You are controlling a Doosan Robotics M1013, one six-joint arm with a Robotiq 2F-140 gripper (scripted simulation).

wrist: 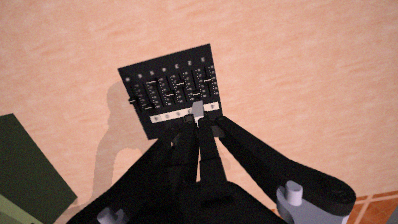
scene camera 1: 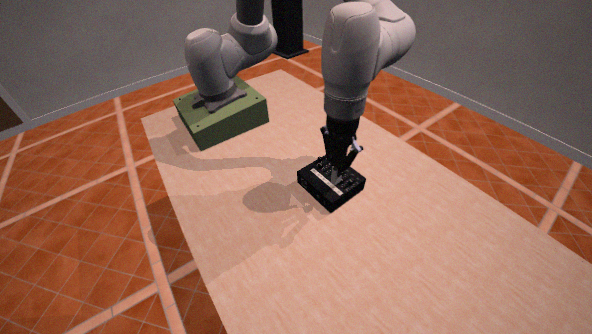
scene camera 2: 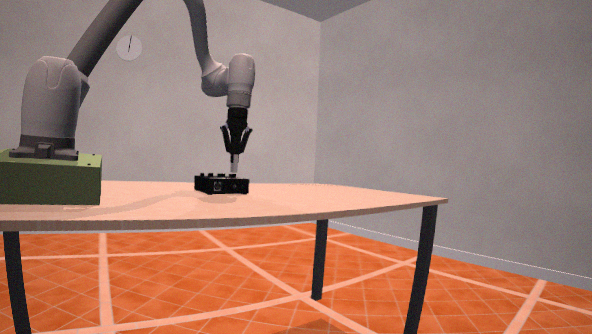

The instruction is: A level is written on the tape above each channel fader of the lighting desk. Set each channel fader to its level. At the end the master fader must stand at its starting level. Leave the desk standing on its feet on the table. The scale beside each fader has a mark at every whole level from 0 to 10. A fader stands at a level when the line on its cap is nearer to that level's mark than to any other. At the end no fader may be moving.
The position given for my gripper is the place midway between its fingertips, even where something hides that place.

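My own gripper (scene camera 1: 335,181) (wrist: 199,108) (scene camera 2: 233,172) is in my sight: I see it in scene camera 1, and it is visible in the wrist view and in scene camera 2 too.
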